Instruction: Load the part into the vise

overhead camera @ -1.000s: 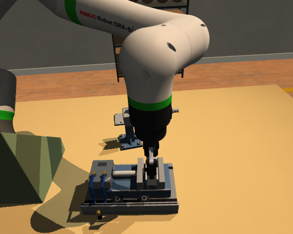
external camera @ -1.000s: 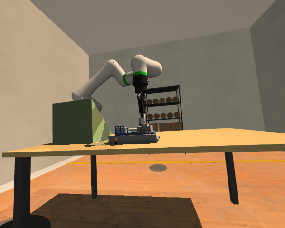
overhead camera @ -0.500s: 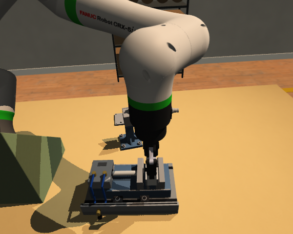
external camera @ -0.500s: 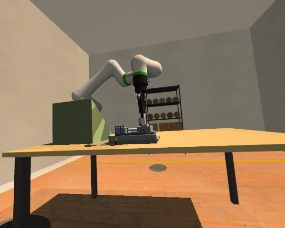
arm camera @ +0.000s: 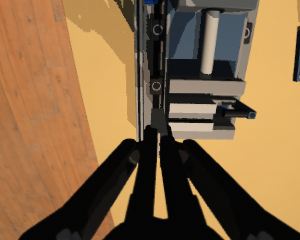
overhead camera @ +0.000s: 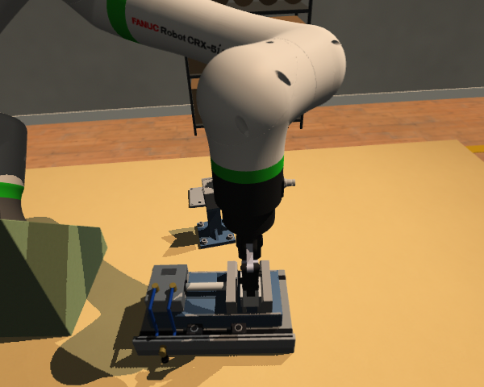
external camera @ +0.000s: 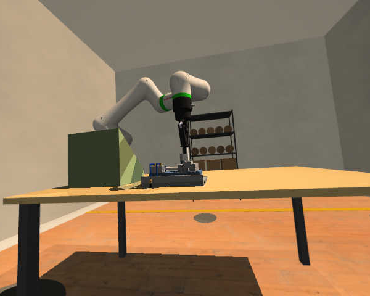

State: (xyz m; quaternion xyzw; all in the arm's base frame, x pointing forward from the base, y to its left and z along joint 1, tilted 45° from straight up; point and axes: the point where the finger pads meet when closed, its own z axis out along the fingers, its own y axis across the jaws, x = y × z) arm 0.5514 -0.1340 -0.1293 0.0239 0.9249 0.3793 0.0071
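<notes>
The part is 5 cm to the left of my hand and 5 cm below it. Round my hand: moving jaw (7 cm to the left, 7 cm below, 3 cm behind); then fixed jaw (7 cm below, 6 cm to the left, 3 cm ahead); then work stop (11 cm to the left, 6 cm below).
</notes>
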